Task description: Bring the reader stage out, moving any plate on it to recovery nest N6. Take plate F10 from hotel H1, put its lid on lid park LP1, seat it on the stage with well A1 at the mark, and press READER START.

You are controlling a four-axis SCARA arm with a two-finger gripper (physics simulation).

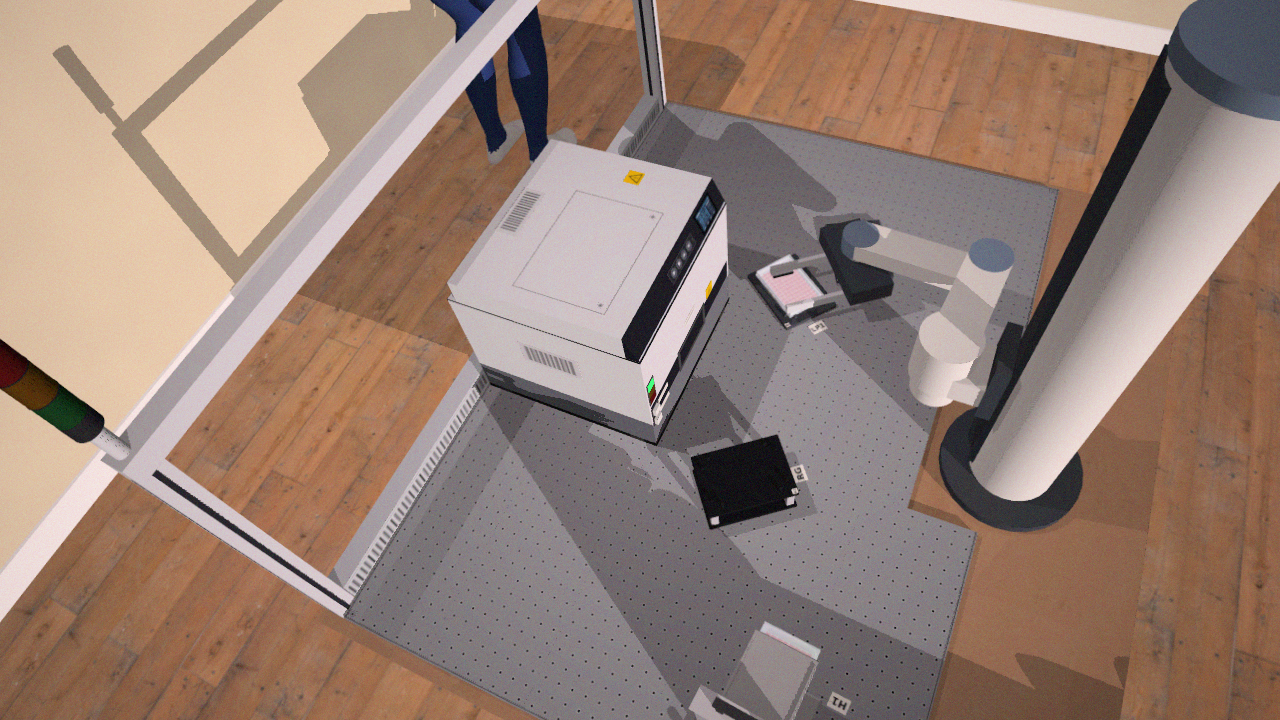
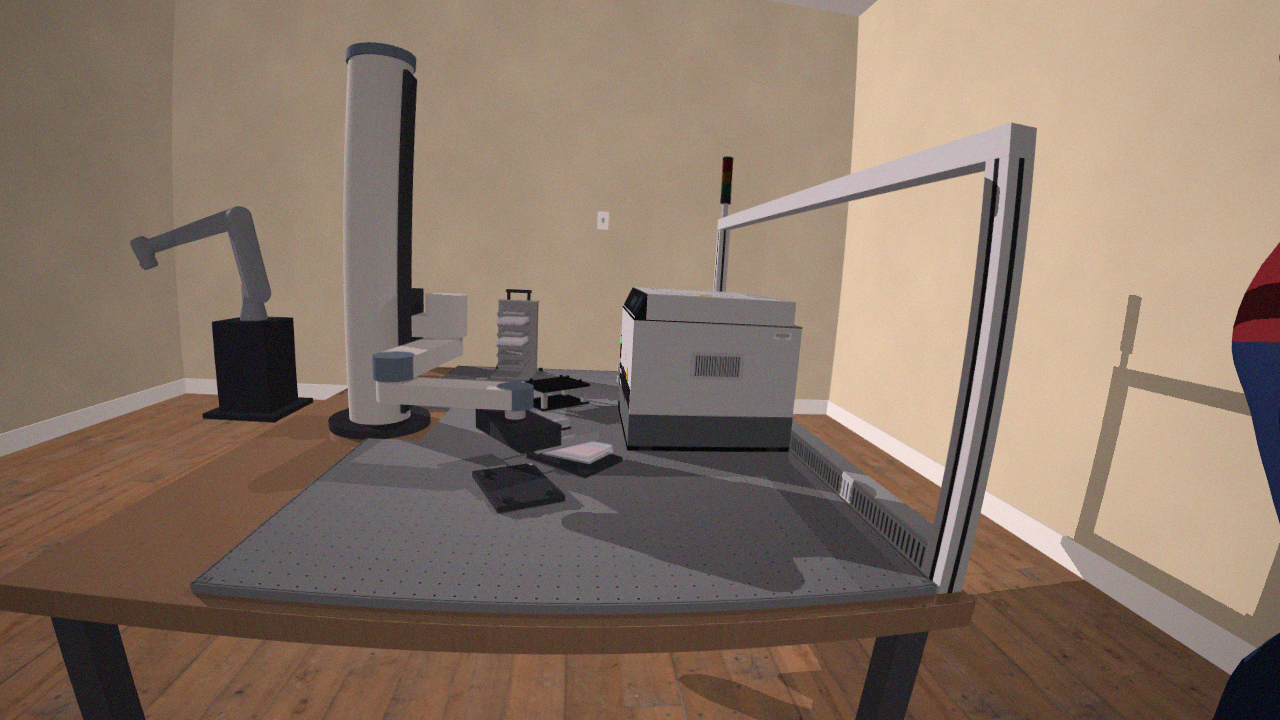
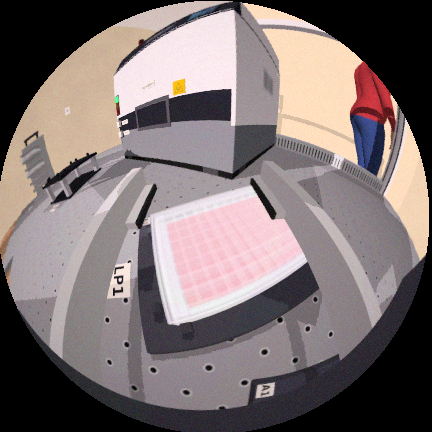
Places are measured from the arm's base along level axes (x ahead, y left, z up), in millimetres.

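Pixels of known places: gripper, fingertip midpoint: [image 1: 778, 289] [image 2: 582, 428] [image 3: 202, 172]; arm's base, link origin: [image 1: 1008, 467] [image 2: 380, 423].
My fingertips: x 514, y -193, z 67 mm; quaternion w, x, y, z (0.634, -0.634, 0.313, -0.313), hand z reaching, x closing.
Note:
For each thing: its middle in the pictures, then the offset to it from my fingertips. "spot": a spot on its surface instead.
- pink-welled plate with a clear rim, body centre: [image 3: 243, 228] [image 2: 576, 447] [image 1: 790, 284] dx -12, dy -42, dz -28 mm
- dark nest, body centre: [image 3: 240, 246] [image 2: 574, 455] [image 1: 791, 289] dx -15, dy -43, dz -45 mm
- reader, body centre: [image 1: 600, 290] [image 2: 697, 361] [image 3: 202, 91] dx +287, dy +206, dz +119 mm
- closed dark door, body centre: [image 1: 690, 337] [image 3: 150, 114] dx +104, dy +207, dz +58 mm
- Hotel H1, surface spot: [image 2: 528, 337] spot: dx -204, dy +803, dz +81 mm
- dark flat nest, body centre: [image 2: 516, 484] [image 1: 858, 250] dx -116, dy -196, dz -46 mm
A pink-welled plate with a clear rim [image 1: 791, 288] [image 2: 586, 452] [image 3: 230, 250] lies on the dark nest [image 1: 789, 320] [image 2: 586, 467] [image 3: 220, 335] labelled LP1; no plate name can be read. My gripper [image 1: 785, 287] [image 3: 202, 172] is open, its fingers low on either side of the plate and not gripping it; exact finger height is unclear. The reader [image 1: 572, 250] [image 2: 707, 385] [image 3: 185, 65] shows a closed dark door [image 3: 153, 114] in its front, and its stage does not show. Small buttons [image 3: 123, 122] sit left of the door under a green light [image 3: 117, 99]. Hotel H1 [image 1: 776, 671] [image 2: 529, 335] [image 3: 41, 159] holds plates.
A dark flat nest [image 2: 517, 488] [image 3: 305, 377] with an A1 mark lies beside LP1. A black raised stand [image 1: 742, 479] [image 2: 559, 385] [image 3: 75, 170] labelled RG stands between LP1 and the hotel. A metal frame [image 1: 340, 214] [image 2: 859, 183] runs behind the reader. A person [image 3: 370, 105] stands beyond it.

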